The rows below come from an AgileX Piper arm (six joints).
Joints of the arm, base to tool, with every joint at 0 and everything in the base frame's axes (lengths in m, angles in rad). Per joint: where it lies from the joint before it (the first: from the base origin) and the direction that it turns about. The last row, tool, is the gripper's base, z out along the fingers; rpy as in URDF.
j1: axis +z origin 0 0 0.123
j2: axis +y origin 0 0 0
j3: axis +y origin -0.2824 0 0.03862
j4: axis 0.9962 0 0.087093 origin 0.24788 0 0.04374
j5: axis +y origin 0 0 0
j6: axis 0.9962 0 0.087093 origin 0.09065 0 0.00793
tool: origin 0 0 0 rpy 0 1.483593 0
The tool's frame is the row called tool.
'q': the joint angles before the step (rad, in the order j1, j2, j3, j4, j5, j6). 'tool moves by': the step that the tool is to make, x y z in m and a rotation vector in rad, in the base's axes. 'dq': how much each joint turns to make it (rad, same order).
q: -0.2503, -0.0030, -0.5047, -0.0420, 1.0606, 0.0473
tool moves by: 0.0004, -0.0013, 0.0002, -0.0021, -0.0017, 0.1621
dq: 0.1643, 0.0000, -0.0002, -0.0032, -0.0018, 0.0010
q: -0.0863, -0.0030, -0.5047, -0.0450, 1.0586, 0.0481
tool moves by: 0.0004, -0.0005, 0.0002, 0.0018, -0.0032, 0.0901
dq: 0.0906, -0.0002, 0.0001, 0.0004, -0.0029, 0.0018
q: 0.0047, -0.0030, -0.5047, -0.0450, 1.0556, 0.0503
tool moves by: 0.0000, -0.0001, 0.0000, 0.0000, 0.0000, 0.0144
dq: 0.0146, -0.0002, -0.0001, -0.0002, 0.0003, 0.0002
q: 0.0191, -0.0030, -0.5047, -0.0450, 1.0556, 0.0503
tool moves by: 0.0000, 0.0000, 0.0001, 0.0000, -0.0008, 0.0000
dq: 0.0000, 0.0000, -0.0002, 0.0000, -0.0006, 0.0000
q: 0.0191, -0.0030, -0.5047, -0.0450, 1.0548, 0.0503
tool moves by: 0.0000, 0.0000, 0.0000, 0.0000, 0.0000, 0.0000
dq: 0.0000, 0.0000, 0.0000, 0.0000, 0.0000, 0.0000
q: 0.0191, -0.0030, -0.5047, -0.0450, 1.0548, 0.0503
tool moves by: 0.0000, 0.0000, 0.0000, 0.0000, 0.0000, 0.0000
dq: 0.0000, 0.0000, 0.0000, 0.0000, 0.0000, 0.0000
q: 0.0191, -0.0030, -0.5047, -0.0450, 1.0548, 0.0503
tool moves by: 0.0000, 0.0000, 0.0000, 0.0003, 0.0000, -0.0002
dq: 0.0000, 0.0000, 0.0000, 0.0000, 0.0000, 0.0003
